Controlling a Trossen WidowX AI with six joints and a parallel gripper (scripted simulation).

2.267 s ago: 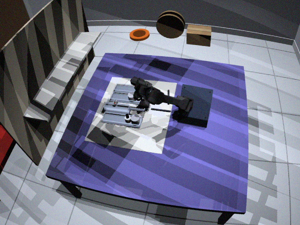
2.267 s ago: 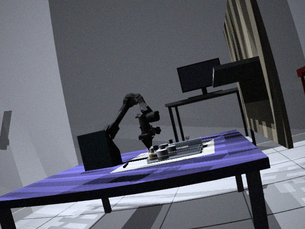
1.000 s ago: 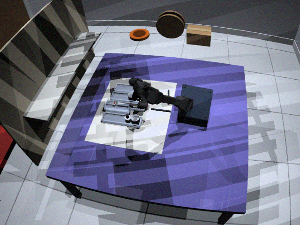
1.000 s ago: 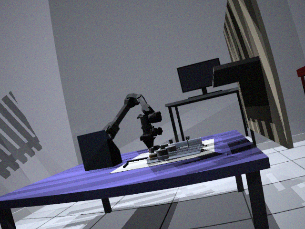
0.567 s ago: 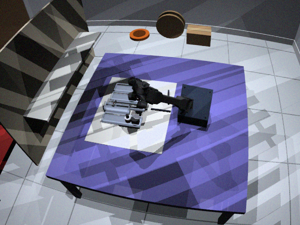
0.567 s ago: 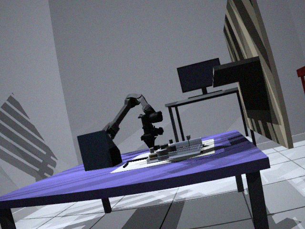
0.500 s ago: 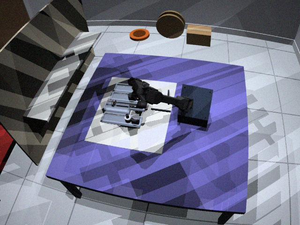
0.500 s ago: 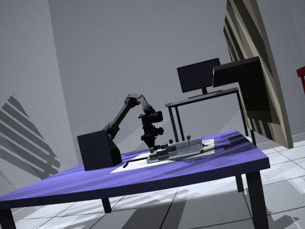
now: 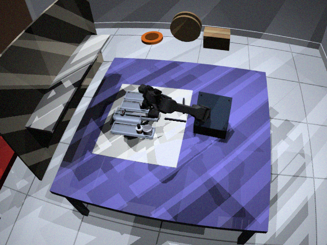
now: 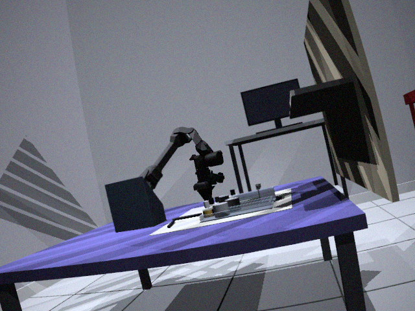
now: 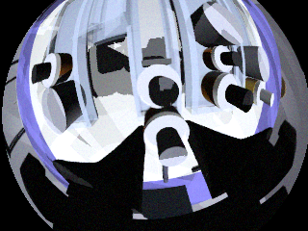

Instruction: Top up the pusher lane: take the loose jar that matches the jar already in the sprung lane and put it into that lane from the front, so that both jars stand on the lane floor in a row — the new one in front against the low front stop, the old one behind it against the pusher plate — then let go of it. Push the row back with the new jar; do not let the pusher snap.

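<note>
Right now the white mat is 8 cm ahead of my gripper tip, 5 cm below it and 2 cm to the left of it. Round my gripper tip: red mark (22 cm ahead, 5 cm to the left, 2 cm above).
</note>
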